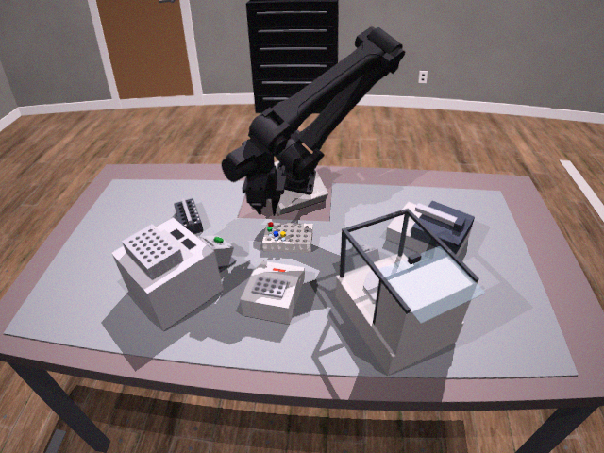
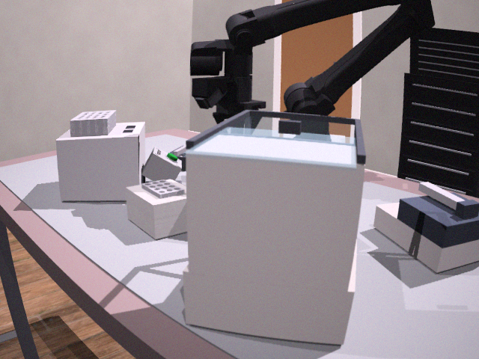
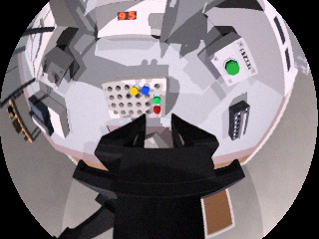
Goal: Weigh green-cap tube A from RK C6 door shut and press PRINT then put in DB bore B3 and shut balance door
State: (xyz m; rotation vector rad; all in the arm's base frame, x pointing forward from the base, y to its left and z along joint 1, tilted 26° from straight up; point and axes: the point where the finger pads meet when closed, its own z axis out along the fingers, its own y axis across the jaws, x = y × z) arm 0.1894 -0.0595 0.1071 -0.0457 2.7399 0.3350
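My gripper is now 80 mm above the tube and 20 mm past it. Also, from my hand: dry block: 190 mm ahead, 70 mm below, 60 mm to the left; black block: 260 mm to the right, 80 mm below, 60 mm behind; tube rack RK: 90 mm below, 50 mm to the left, 10 mm behind.
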